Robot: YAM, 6 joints.
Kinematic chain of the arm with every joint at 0, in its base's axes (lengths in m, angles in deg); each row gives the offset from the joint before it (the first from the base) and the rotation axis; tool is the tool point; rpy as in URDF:
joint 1: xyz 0 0 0.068 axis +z
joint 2: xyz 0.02 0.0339 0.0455 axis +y
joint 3: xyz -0.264 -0.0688 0 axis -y
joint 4: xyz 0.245 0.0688 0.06 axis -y
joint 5: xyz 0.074 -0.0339 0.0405 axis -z
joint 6: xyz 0.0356 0 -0.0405 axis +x
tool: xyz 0 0 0 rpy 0 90 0
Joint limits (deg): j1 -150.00..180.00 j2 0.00..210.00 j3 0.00..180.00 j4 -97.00..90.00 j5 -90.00..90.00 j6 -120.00..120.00
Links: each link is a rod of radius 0.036 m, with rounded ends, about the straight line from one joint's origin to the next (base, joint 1, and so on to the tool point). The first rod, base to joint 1, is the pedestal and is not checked.
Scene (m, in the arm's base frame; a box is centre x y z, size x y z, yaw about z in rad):
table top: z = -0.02
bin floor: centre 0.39 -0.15 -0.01 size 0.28 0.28 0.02 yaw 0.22
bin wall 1: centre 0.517 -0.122 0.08 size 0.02 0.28 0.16 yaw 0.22
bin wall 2: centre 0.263 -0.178 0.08 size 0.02 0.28 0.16 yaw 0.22
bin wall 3: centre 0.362 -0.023 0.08 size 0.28 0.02 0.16 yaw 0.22
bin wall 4: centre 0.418 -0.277 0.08 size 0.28 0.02 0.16 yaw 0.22
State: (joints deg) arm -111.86 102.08 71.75 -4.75 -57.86 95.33
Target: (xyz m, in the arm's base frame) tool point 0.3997 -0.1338 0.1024
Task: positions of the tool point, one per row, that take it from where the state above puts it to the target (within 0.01 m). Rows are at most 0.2 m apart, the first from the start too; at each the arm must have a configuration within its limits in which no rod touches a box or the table.
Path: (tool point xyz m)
1: -0.0331 -0.4014 0.2776
2: 0.0573 -0.4041 0.3094
3: 0.1462 -0.3835 0.3415
4: 0.2272 -0.3408 0.3734
5: 0.2943 -0.2790 0.4051
6: 0.3794 -0.2304 0.2508
7: 0.3997 -0.1338 0.1024

